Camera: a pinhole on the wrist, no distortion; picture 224 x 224 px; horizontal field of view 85.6 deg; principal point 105.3 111.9 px. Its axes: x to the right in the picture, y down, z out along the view. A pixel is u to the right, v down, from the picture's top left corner.
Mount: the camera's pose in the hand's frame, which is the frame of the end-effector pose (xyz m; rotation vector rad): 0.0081 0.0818 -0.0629 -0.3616 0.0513 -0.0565
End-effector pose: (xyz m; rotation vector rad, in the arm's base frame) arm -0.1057 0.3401 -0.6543 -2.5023 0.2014 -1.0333
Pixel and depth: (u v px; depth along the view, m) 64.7 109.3 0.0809
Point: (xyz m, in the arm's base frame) -0.1028 0.2496 -0.7206
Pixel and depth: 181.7 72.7 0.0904
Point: -0.0334 0.2556 -0.6648
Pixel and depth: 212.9 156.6 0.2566
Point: 0.1770 0.0890 -0.6829
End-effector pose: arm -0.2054 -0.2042 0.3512 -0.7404 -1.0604 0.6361
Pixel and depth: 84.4 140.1 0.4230
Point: -0.5316 0.0338 0.1629
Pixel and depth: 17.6 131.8 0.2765
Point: -0.4666 -0.1536 0.1293
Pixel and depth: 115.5 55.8 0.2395
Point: -0.3834 -0.0935 0.3824
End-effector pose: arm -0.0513 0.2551 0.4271 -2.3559 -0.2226 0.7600
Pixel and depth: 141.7 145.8 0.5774
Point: -0.1196 0.2183 -0.2009
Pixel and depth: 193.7 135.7 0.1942
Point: 0.0191 0.2254 0.1784
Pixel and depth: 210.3 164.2 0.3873
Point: 0.1131 0.2270 -0.1095
